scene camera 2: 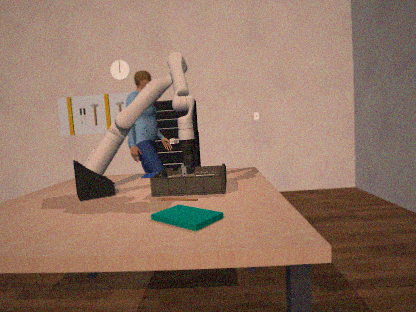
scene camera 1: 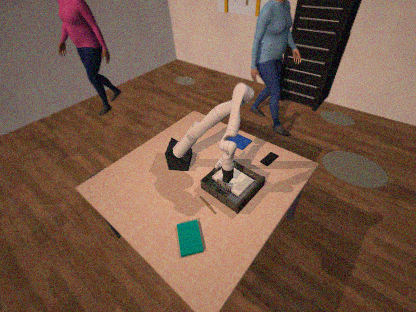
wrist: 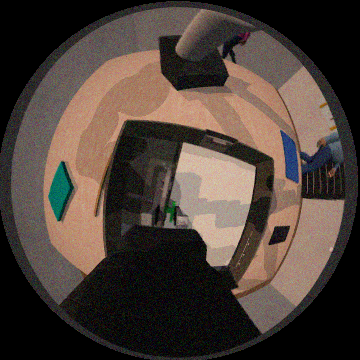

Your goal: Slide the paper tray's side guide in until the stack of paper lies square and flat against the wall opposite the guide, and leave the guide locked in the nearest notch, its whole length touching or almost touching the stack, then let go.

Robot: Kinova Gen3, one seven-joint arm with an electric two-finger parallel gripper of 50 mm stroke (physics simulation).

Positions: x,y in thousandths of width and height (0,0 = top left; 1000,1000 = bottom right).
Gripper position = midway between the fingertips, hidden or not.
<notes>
In view: the gripper (wrist: 462,588), a white paper stack (wrist: 596,529) and a green book (scene camera 2: 463,700).
The green book shows as well in scene camera 1 (scene camera 1: 456,761) and in the wrist view (wrist: 171,518).
</notes>
